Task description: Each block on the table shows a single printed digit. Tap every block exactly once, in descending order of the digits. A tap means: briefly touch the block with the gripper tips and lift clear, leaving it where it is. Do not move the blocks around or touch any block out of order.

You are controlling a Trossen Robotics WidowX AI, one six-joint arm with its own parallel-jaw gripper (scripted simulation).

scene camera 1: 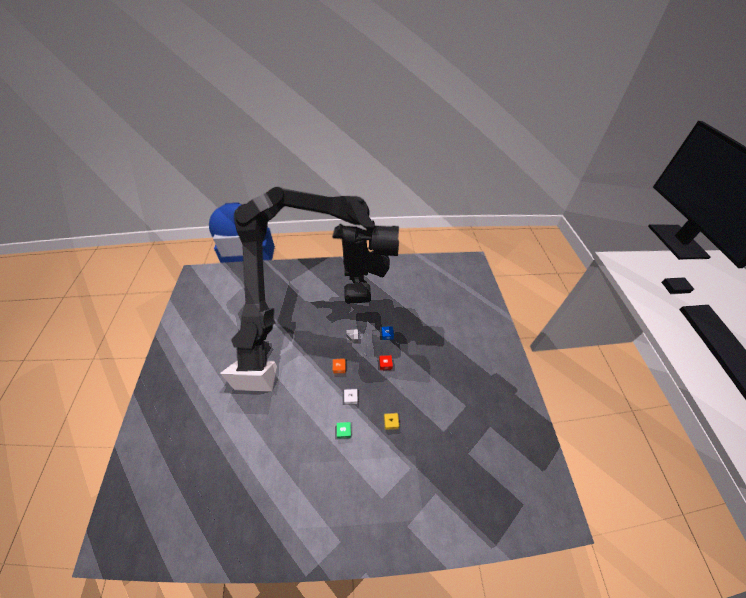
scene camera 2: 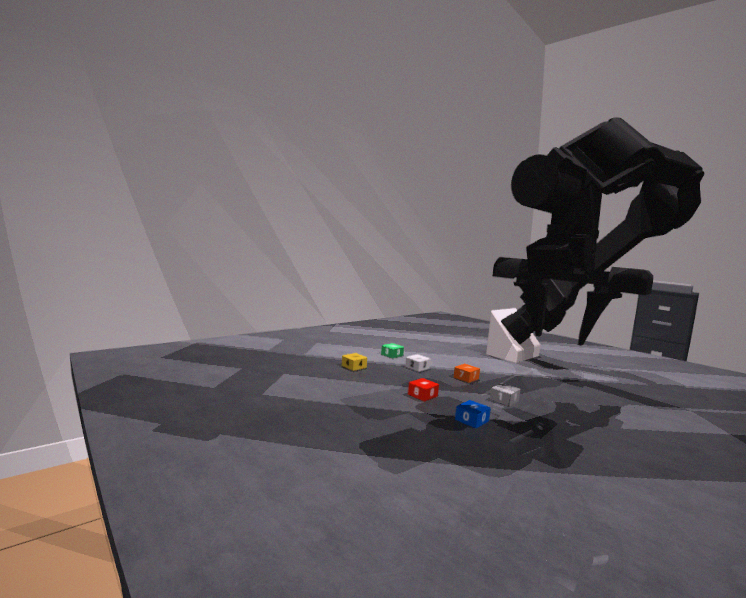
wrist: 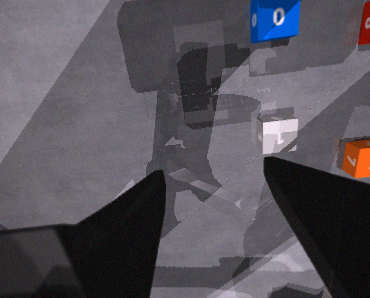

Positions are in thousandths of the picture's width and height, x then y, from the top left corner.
Scene:
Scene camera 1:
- gripper: 479, 491
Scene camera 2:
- gripper: 749, 569
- blue block 0: 635, 693
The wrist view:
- gripper: 577, 576
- grey block 1: 753, 448

